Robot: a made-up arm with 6 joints.
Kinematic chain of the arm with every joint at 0, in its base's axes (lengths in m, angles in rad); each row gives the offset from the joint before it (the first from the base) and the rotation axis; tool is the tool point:
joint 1: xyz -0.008 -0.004 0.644 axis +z
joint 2: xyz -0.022 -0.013 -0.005 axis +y
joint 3: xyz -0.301 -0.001 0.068 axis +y
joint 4: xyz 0.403 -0.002 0.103 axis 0.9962 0 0.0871
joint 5: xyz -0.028 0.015 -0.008 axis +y
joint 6: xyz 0.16 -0.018 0.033 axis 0.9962 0 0.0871
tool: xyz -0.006 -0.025 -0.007
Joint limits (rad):
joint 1: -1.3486..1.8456
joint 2: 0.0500..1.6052
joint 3: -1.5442..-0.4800
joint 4: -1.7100..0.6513
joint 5: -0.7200..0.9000
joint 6: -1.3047..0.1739
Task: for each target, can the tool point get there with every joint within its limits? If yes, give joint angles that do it. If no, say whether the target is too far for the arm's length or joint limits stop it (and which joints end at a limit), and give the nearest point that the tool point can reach.
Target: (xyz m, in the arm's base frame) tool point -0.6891 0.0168 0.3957
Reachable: no: joint limits stop it (at a limit: joint 1, joint 2, joint 3, joint 4, joint 5, joint 6) | nearest point -0.2125 0.3042 0.5644 | short by 0.582 m
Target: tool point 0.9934 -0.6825 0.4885
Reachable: no: too far | nearest point 0.4629 -0.3231 0.7380 | short by 0.688 m
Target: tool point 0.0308 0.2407 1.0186
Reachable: yes | joints 1.5769 0.4517 -0.6227 0.4103 0.1116 -0.2040
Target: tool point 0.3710 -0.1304 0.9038
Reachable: yes | joints -0.4729 0.9986 -0.6412 -1.3298 -0.4629 -0.4455
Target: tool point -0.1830 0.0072 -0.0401
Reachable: no: joint limits stop it (at a limit: joint 1, joint 2, joint 3, joint 5) | nearest point -0.1002 0.2459 0.4899 | short by 0.587 m
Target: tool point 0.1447 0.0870 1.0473
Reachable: yes | joints 0.6557 0.3005 -0.7069 0.3622 0.5131 -0.5721
